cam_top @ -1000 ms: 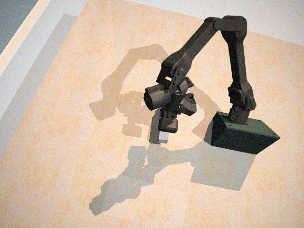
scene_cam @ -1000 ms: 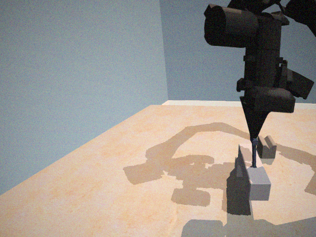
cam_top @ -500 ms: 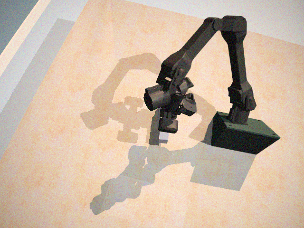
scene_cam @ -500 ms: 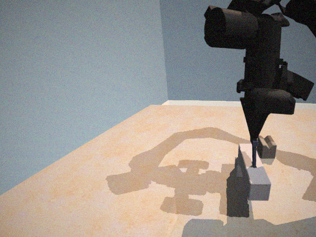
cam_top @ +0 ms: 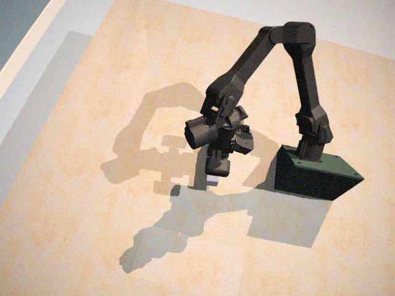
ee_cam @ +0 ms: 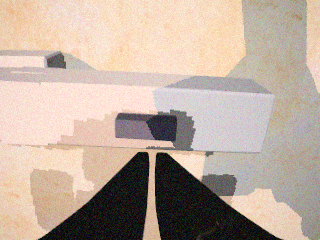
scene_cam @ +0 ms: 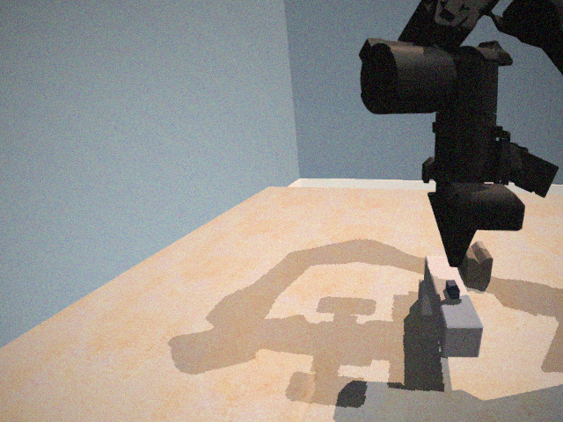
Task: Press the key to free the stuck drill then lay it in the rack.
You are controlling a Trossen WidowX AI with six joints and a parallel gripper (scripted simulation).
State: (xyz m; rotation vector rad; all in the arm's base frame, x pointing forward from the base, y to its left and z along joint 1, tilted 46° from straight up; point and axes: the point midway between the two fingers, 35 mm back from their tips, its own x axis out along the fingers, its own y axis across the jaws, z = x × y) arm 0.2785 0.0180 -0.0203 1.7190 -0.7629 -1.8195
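The dark key is 40 mm below my gripper tip. From my gripper tip the other things lie so: drill (60 mm to the right, 60 mm below); then rack (200 mm to the right, 90 mm below, 80 mm behind).
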